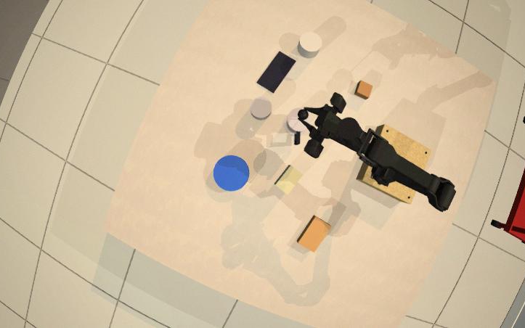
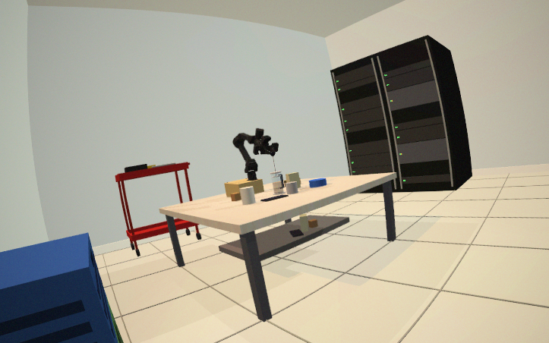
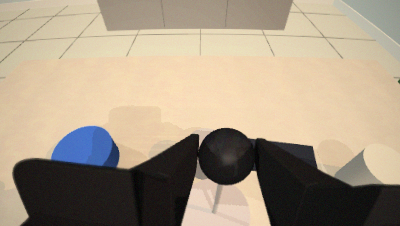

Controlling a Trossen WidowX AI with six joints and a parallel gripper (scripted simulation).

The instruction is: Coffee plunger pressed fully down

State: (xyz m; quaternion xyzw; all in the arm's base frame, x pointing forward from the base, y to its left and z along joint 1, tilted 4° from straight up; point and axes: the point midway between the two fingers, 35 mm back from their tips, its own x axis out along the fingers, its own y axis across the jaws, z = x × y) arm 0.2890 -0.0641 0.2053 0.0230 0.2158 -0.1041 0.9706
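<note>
Now: the coffee press 10 mm behind my gripper tip, 20 mm to the left of it and 140 mm below it. The rest, counted from my gripper tip: grey cylinder (120 mm ahead, 10 mm to the right, 230 mm below); white cylinder (30 mm ahead, 290 mm to the right, 220 mm below); blue disc (150 mm ahead, 230 mm to the left, 250 mm below).
</note>
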